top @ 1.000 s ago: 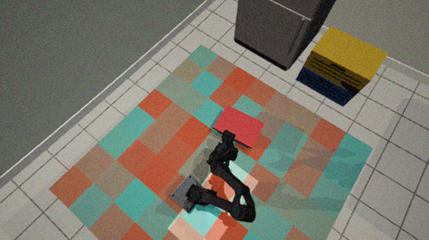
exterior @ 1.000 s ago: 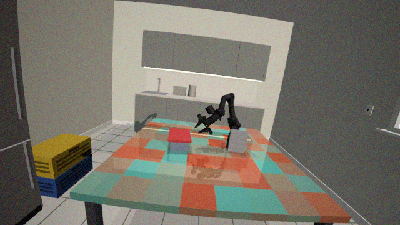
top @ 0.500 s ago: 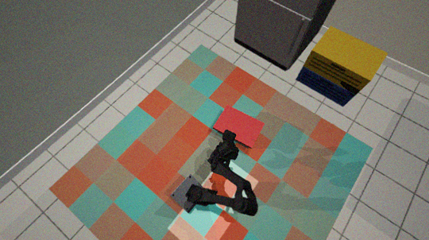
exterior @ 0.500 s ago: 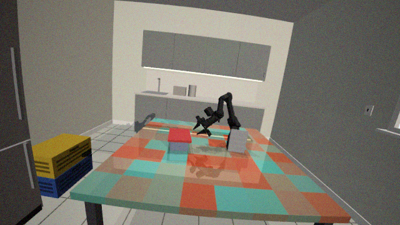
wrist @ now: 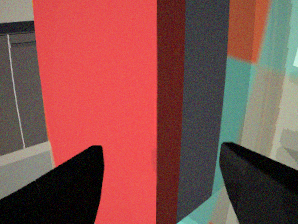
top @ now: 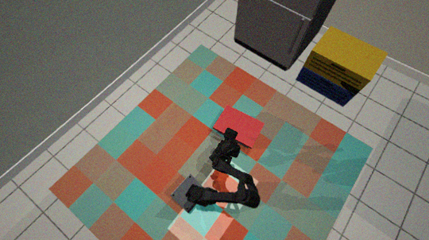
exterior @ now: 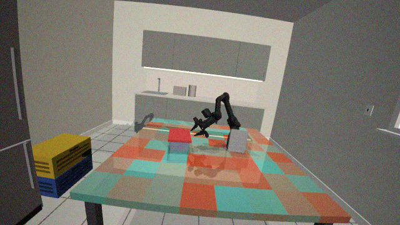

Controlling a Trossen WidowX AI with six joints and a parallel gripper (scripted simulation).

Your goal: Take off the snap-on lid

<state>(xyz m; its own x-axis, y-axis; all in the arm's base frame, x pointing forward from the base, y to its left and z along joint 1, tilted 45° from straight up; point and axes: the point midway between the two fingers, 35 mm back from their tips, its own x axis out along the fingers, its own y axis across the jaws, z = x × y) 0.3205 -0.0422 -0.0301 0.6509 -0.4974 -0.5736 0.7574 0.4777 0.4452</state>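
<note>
Right now my gripper tip is 100 mm short of the lid and 20 mm above it. Also, from my gripper tip: storage box 100 mm ahead, 60 mm below.
</note>
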